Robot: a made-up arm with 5 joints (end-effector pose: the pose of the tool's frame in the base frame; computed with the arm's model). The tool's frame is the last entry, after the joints. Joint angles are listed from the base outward.
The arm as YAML. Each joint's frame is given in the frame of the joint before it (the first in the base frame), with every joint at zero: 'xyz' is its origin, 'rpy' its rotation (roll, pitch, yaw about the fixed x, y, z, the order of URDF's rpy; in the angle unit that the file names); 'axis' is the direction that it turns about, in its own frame. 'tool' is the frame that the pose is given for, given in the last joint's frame.
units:
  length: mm
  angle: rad
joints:
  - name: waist
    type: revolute
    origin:
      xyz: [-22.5, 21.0, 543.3]
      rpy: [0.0, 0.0, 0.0]
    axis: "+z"
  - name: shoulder
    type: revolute
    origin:
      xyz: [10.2, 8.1, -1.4]
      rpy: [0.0, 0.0, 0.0]
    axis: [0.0, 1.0, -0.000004]
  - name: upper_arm
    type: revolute
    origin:
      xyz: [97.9, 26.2, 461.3]
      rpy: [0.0, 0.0, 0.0]
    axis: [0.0, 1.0, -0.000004]
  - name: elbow
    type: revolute
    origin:
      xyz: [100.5, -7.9, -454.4]
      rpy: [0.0, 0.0, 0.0]
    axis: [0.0, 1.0, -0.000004]
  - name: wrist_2
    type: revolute
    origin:
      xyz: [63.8, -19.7, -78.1]
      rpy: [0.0, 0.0, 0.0]
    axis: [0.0, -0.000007, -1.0]
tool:
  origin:
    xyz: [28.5, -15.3, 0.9]
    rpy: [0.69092, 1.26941, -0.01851]
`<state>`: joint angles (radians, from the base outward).
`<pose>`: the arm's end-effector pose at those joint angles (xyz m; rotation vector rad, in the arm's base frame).
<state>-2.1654 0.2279 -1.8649 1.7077 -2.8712</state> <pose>-0.3857 -0.5680 1.0196 0.1943 1.2901 0.1843</pose>
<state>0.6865 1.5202 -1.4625 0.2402 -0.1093</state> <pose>0.4582 0.4079 -0.0933 -0.0468 1.5841 0.0828</pose>
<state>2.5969 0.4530 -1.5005 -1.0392 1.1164</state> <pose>-0.6765 0.4472 0.8663 -1.5276 -2.0458 -1.7811</pose>
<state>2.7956 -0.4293 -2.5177 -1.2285 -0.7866</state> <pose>0.1774 -0.0682 1.4254 2.9145 -0.8415 0.4608</pose>
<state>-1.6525 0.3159 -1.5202 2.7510 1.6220</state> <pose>-0.0949 -0.6059 0.8320 -0.5767 -0.7151 1.6814</pose>
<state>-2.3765 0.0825 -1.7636 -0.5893 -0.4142</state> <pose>-0.4406 -0.3862 1.2667 -0.9483 -0.6760 -1.9013</pose>
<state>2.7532 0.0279 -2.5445 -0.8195 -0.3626</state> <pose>-0.2051 0.0930 1.4848 -2.4866 0.3333 -1.6268</pose>
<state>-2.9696 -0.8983 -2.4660 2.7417 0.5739</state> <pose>0.3467 0.1071 1.3104 -0.7643 1.4238 2.2210</pose>
